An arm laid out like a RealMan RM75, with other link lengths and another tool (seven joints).
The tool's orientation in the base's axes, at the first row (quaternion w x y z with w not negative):
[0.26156, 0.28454, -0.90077, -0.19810]
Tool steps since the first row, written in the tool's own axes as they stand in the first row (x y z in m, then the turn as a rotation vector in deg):
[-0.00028, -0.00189, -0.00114, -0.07, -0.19, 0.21]
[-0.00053, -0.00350, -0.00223, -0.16, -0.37, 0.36]
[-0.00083, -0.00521, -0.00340, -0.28, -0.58, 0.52]
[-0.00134, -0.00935, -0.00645, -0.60, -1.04, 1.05]
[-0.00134, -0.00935, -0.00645, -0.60, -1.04, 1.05]
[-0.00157, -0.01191, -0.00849, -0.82, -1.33, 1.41]
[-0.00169, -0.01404, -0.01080, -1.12, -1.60, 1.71]
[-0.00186, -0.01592, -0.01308, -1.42, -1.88, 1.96]
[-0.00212, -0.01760, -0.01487, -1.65, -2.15, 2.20]
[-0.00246, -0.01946, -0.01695, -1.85, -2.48, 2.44]
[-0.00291, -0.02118, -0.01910, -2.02, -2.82, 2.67]
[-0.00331, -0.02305, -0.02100, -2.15, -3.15, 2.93]
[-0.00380, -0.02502, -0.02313, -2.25, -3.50, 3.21]
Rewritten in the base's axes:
[0.00164, -0.00150, -0.00016, 0.00, -0.06, -0.29]
[0.00311, -0.00280, -0.00021, 0.05, -0.11, -0.53]
[0.00470, -0.00415, -0.00026, 0.13, -0.16, -0.80]
[0.00853, -0.00762, -0.00015, 0.23, -0.20, -1.56]
[0.00853, -0.00762, -0.00015, 0.23, -0.20, -1.56]
[0.01093, -0.00985, 0.00008, 0.30, -0.21, -2.07]
[0.01323, -0.01187, 0.00077, 0.44, -0.17, -2.55]
[0.01545, -0.01367, 0.00155, 0.62, -0.15, -3.00]
[0.01737, -0.01516, 0.00201, 0.75, -0.16, -3.41]
[0.01958, -0.01679, 0.00258, 0.89, -0.24, -3.83]
[0.02186, -0.01827, 0.00323, 1.01, -0.34, -4.25]
[0.02401, -0.01984, 0.00363, 1.09, -0.46, -4.66]
[0.02640, -0.02148, 0.00413, 1.13, -0.60, -5.10]

